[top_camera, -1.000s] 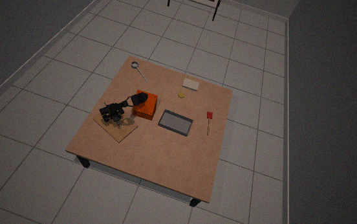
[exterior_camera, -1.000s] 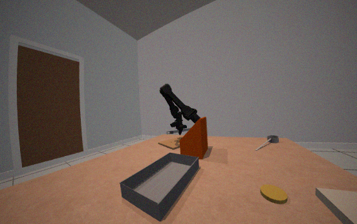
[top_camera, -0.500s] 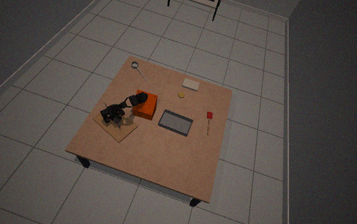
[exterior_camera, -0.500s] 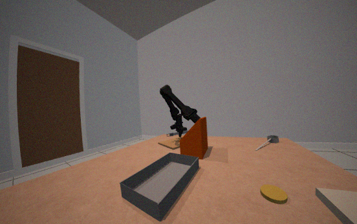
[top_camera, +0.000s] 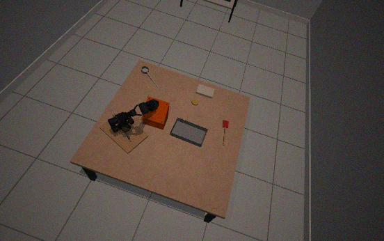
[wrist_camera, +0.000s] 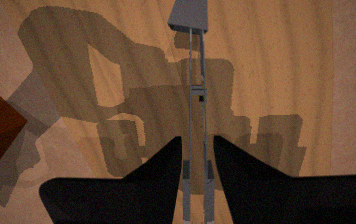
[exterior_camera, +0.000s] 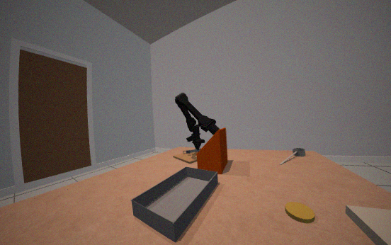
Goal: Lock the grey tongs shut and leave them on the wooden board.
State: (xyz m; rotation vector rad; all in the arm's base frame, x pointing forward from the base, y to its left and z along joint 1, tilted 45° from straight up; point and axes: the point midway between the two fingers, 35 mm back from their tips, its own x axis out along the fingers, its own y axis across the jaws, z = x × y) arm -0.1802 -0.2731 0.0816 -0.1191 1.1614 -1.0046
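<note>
The wooden board lies 40 mm below my gripper tip. The rest, counted from my gripper tip: slab: 760 mm to the left, 560 mm ahead, 30 mm below; then yellow disc: 570 mm to the left, 500 mm ahead, 40 mm below; then grey roasting tin: 540 mm ahead, 200 mm to the left, 20 mm below.
</note>
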